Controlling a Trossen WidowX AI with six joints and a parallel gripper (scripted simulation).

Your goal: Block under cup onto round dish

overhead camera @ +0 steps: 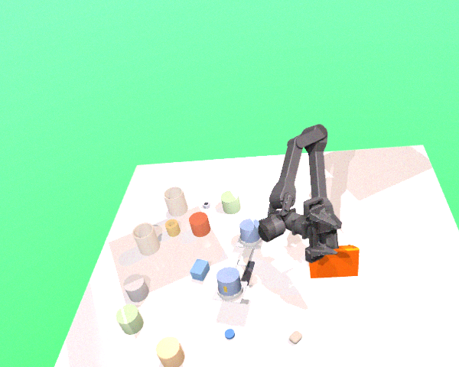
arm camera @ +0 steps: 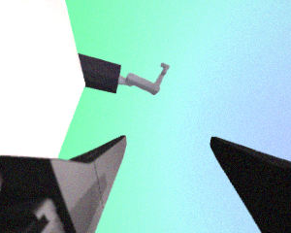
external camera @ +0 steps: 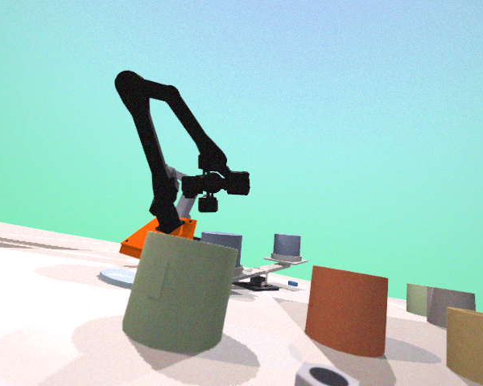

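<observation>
Right now my gripper tip is 300 mm short of the grey block, 240 mm above it and 220 mm to the left of it. Also, from my gripper tip: beige pebble (270 mm below, 140 mm to the left, 120 mm ahead); then balance (310 mm ahead, 240 mm below, 90 mm to the right); then blue disc (310 mm ahead, 270 mm below, 150 mm to the left).
</observation>
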